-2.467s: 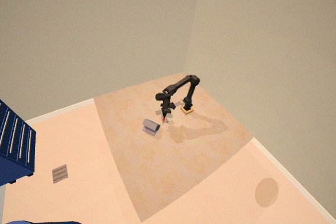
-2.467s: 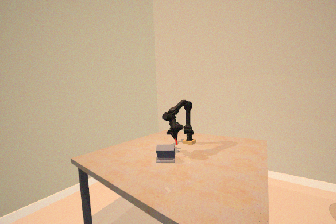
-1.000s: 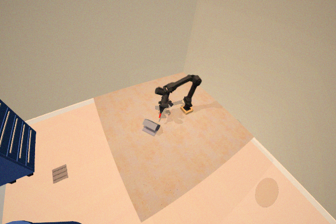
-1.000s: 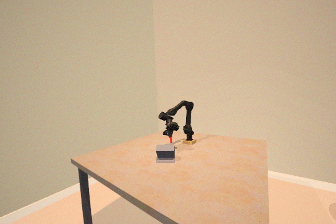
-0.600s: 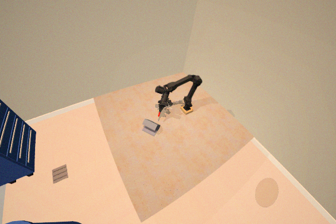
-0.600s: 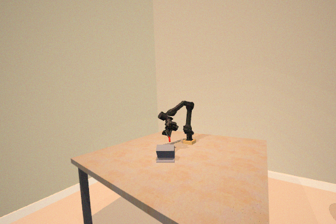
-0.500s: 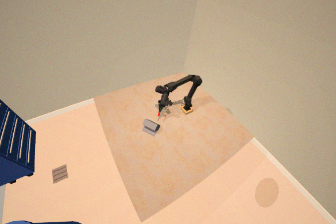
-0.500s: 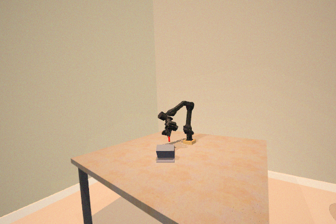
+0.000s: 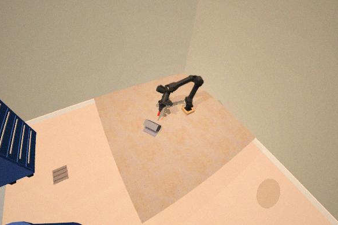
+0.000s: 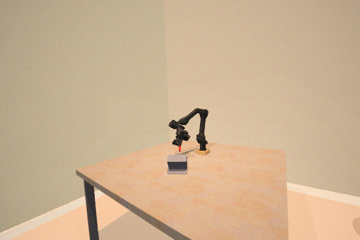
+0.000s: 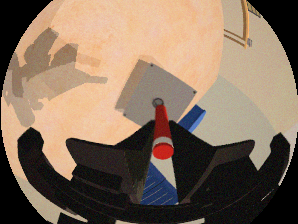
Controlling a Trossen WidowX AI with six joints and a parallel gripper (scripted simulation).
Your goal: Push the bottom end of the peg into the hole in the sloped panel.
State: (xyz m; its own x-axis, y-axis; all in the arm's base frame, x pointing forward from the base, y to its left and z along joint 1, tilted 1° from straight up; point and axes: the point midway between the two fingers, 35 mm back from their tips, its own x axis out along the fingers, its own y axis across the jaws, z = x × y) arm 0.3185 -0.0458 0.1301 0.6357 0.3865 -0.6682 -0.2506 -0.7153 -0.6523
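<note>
My gripper tip is now 100 mm short of the grey sloped panel, 40 mm to the right of it and 90 mm above it. Round my gripper tip: red peg 10 mm behind, 10 mm to the right, 10 mm above.
</note>
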